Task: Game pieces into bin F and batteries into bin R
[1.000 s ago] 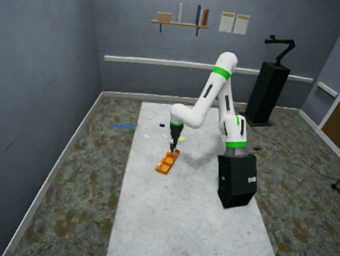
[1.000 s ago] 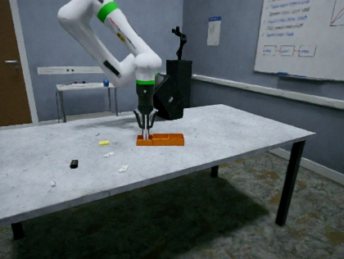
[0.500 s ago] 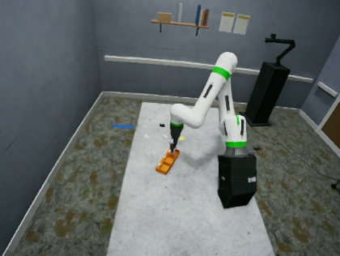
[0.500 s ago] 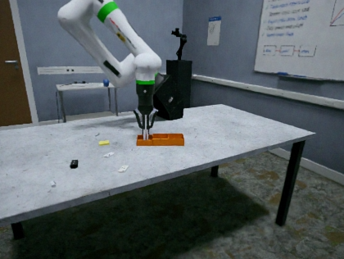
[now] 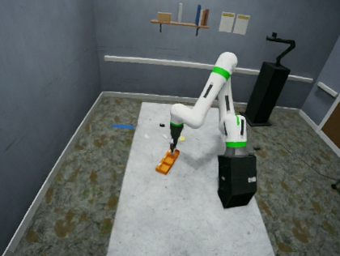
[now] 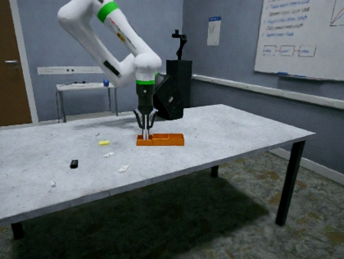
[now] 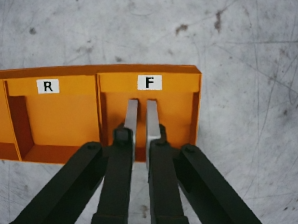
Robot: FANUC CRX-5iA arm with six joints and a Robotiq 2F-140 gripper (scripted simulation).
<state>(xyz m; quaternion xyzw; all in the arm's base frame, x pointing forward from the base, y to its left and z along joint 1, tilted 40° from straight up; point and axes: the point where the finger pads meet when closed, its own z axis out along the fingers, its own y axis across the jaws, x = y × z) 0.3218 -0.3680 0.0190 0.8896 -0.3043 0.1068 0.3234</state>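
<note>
Now: the orange bin block 6 cm to the left of my hand, 4 cm ahead of it and 3 cm below it. Round my hand: white domino (24 cm to the right, 18 cm ahead, 4 cm below); yellow flat piece (18 cm to the right, 12 cm behind, 4 cm below); black battery (38 cm to the right, 4 cm below, 2 cm ahead).
</note>
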